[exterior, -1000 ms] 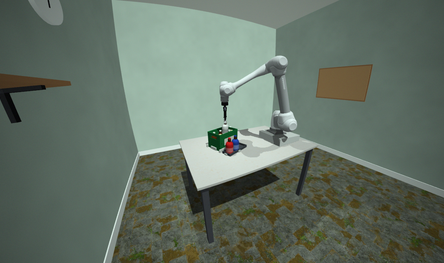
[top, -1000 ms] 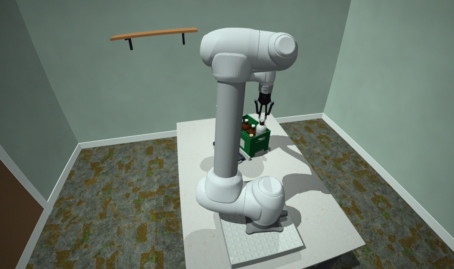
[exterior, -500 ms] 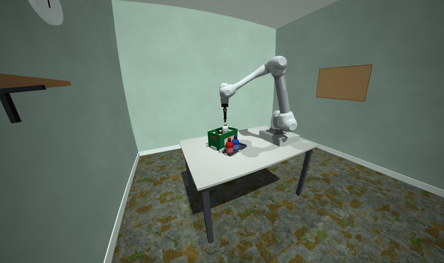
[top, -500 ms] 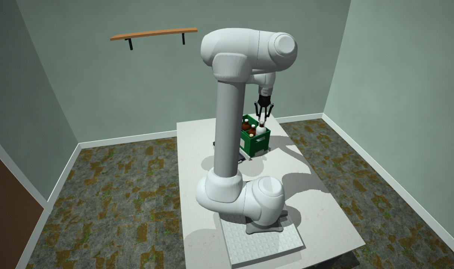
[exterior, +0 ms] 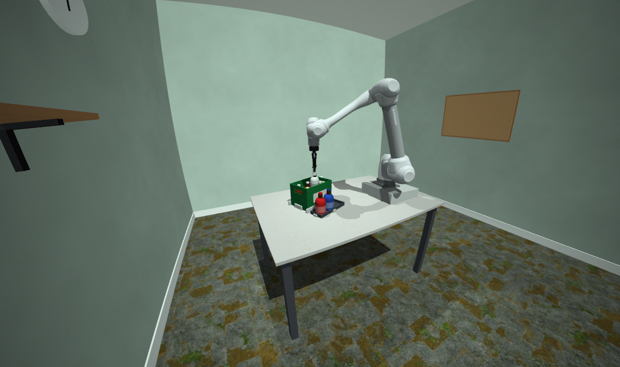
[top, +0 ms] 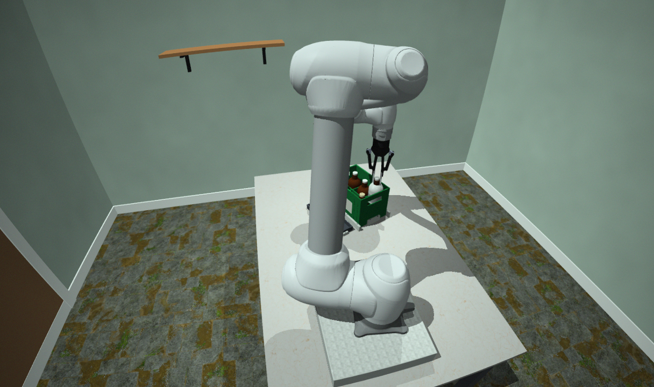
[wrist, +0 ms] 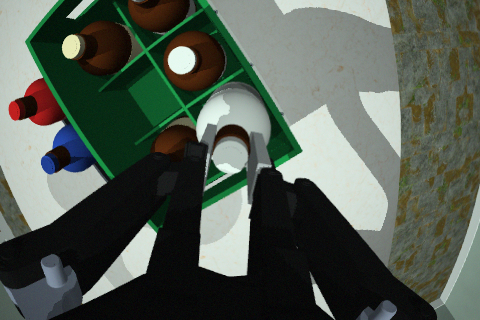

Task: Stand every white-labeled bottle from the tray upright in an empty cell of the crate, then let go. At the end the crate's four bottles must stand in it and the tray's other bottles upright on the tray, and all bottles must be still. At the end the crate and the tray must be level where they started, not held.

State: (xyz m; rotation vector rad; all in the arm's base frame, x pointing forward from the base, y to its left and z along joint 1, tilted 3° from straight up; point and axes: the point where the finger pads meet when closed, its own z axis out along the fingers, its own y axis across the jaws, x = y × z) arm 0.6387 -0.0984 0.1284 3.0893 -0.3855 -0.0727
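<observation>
The white-labeled bottle lies 90 mm below my hand. The rest, counted from my hand: blue bottle: 30 mm behind, 240 mm to the left, 150 mm below; then dark tray: 30 mm behind, 240 mm to the left, 220 mm below; then green crate: 50 mm ahead, 80 mm to the left, 150 mm below.
</observation>
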